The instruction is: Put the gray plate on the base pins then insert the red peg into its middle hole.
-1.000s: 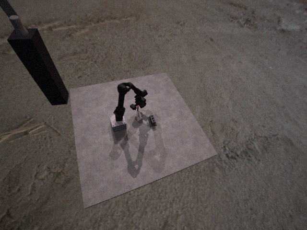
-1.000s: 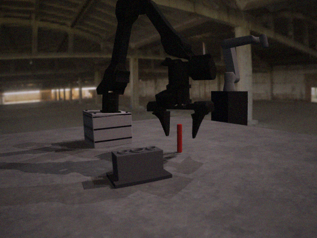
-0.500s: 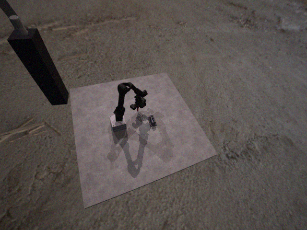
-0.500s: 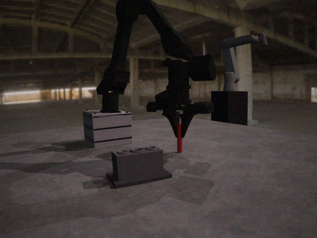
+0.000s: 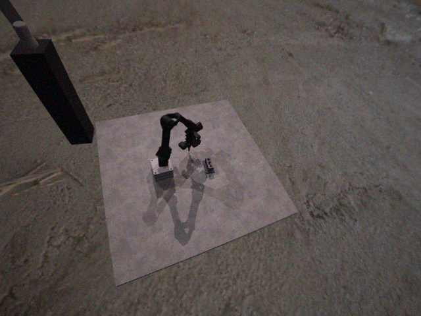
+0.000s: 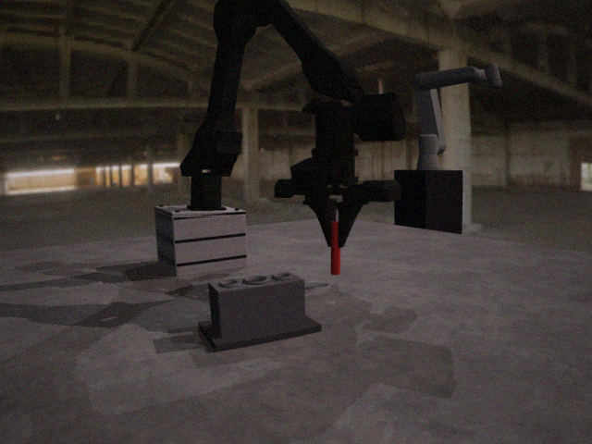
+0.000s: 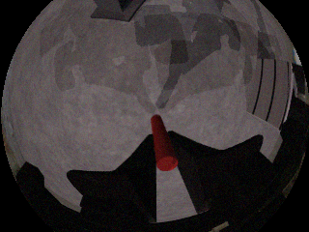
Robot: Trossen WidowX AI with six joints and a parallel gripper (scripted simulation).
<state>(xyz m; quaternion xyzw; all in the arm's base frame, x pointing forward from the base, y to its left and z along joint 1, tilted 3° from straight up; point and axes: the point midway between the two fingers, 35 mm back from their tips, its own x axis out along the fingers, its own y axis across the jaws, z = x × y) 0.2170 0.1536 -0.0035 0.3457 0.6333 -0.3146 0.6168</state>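
My gripper tip is 13 cm short of the gray plate, 17 cm to the left of it and 1 cm above it. Also, from my gripper tip: dark base (13 cm ahead, 17 cm to the right, 5 cm below); then red peg (right at my gripper tip).
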